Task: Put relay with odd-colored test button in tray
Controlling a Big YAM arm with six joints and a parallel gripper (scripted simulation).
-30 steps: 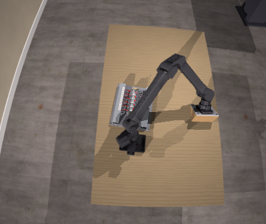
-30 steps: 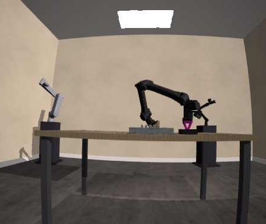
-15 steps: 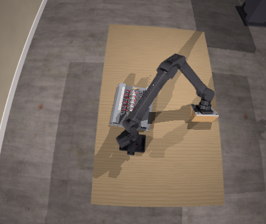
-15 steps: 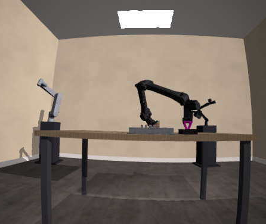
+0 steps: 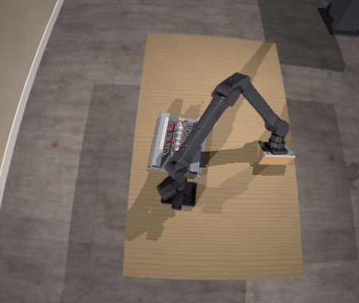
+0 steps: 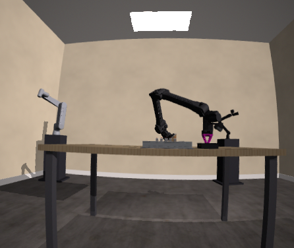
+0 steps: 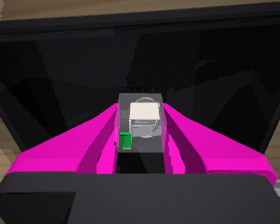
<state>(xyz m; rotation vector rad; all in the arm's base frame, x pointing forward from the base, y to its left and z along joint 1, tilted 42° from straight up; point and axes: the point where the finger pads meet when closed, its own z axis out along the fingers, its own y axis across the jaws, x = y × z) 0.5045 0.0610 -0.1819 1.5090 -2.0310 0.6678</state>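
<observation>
The relay lies right at my hand. From my hand the other things lie so: black tray: 10 mm below.
</observation>
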